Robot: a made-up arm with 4 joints.
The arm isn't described. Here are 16 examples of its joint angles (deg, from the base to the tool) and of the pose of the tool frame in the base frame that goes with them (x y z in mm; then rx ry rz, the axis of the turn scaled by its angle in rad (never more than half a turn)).
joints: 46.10 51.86 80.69 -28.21
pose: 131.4 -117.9 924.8 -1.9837 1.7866 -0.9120
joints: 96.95 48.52 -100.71 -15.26
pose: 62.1 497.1 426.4 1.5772 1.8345 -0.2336
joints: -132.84 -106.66 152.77 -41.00
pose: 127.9 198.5 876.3 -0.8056 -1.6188 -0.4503
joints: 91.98 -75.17 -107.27 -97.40
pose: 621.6 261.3 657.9 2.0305 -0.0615 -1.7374
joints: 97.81 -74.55 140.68 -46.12
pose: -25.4 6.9 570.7 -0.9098 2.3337 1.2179
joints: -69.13 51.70 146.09 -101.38
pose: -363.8 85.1 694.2 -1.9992 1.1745 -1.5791
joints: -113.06 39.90 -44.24 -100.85
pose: 311.1 446.8 860.2 -0.1504 -2.2491 0.2810
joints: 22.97 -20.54 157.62 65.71
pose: 285.3 -24.5 847.1 -0.6478 1.2351 -2.1343
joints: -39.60 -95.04 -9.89 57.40
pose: -293.3 573.2 704.5 0.5623 -1.8693 -2.2373
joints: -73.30 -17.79 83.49 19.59
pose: 365.7 46.0 607.5 0.0104 0.6454 -0.3516
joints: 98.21 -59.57 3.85 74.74
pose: 28.9 685.1 641.0 -1.1790 -1.0924 -0.2252
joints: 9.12 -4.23 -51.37 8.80
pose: 107.9 619.6 548.7 1.2315 1.5665 1.2735
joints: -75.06 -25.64 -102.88 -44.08
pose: -311.5 431.4 701.6 0.9884 -0.4068 2.6599
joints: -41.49 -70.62 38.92 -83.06
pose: 102.9 586.5 375.0 -0.1165 -0.5532 1.2969
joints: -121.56 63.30 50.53 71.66
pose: 216.2 -199.7 565.4 1.7053 0.2248 0.0683
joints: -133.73 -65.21 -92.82 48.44
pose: -224.3 243.2 284.7 2.0365 -1.0486 -1.6461
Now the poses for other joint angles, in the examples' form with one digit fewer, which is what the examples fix.
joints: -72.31 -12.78 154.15 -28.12
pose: -66 -99 740 -0.859 0.219 -1.587
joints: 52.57 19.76 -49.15 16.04
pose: 14 473 403 1.429 2.264 0.315
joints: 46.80 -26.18 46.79 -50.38
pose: -163 212 410 -0.204 1.748 0.631
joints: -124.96 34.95 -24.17 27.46
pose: 280 348 890 0.055 -0.203 0.969
